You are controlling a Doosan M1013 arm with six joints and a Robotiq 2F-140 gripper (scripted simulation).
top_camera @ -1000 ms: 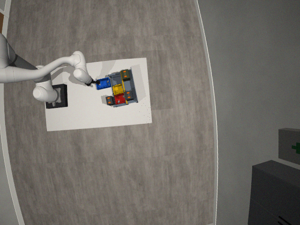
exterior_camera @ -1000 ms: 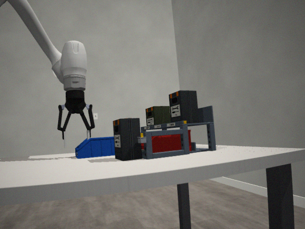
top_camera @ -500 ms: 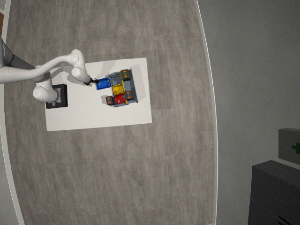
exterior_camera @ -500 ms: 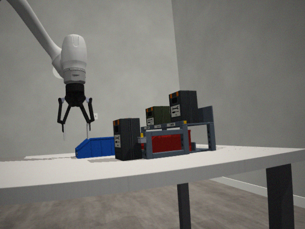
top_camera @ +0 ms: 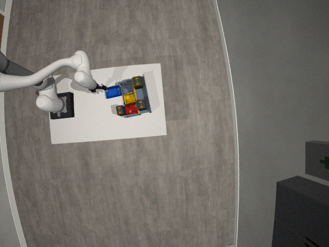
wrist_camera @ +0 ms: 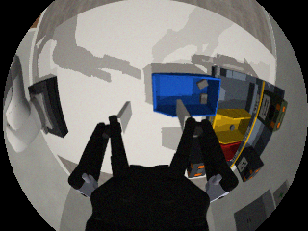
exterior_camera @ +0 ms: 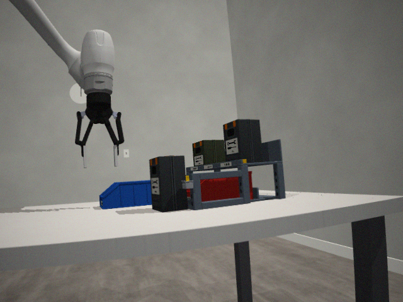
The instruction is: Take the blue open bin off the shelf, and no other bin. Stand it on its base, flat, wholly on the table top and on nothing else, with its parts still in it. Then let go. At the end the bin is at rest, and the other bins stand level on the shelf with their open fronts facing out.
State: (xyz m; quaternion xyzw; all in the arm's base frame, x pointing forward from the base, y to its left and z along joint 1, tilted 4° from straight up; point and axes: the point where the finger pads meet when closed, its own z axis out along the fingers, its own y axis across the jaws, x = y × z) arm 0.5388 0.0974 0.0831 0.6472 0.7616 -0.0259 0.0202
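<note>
My gripper is now 80 mm short of the blue open bin, 10 mm to the right of it and 110 mm above it. Also, from my hand: yellow bin: 290 mm ahead, 70 mm to the right, 110 mm below; then green box: 360 mm ahead, 60 mm to the left; then red bin: 310 mm ahead, 180 mm to the right, 110 mm below.
</note>
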